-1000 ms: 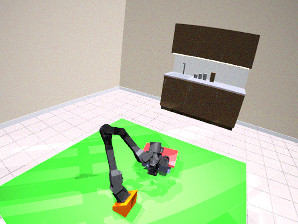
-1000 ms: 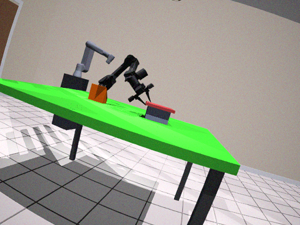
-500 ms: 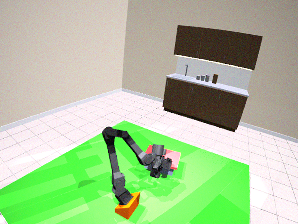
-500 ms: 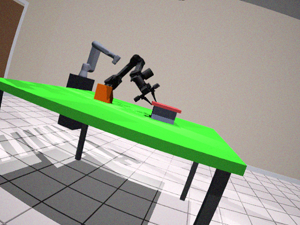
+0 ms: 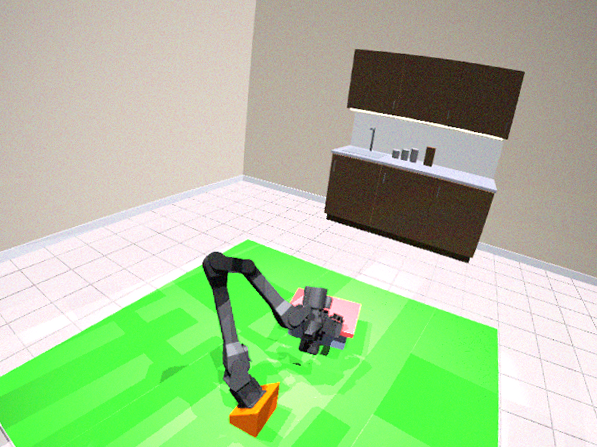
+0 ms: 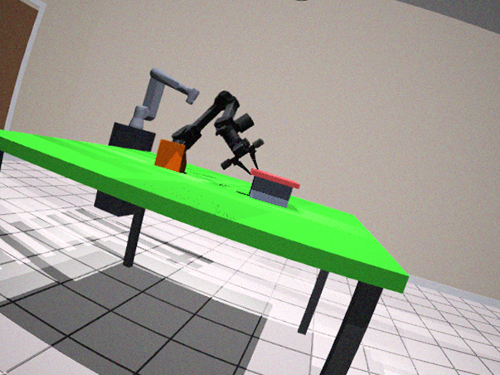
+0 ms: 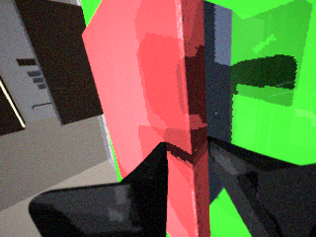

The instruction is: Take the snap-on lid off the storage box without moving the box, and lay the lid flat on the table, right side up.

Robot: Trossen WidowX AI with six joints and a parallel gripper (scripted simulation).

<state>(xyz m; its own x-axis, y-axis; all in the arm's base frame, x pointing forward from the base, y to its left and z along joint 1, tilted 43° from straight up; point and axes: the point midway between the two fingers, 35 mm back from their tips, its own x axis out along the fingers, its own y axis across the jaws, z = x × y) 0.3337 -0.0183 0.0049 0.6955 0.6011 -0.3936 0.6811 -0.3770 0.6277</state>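
The lid is 70 mm ahead of my gripper tip, 20 mm to the left of it and 10 mm above it. The rest, counted from my gripper tip: storage box: 70 mm ahead, 20 mm to the left, 40 mm below.
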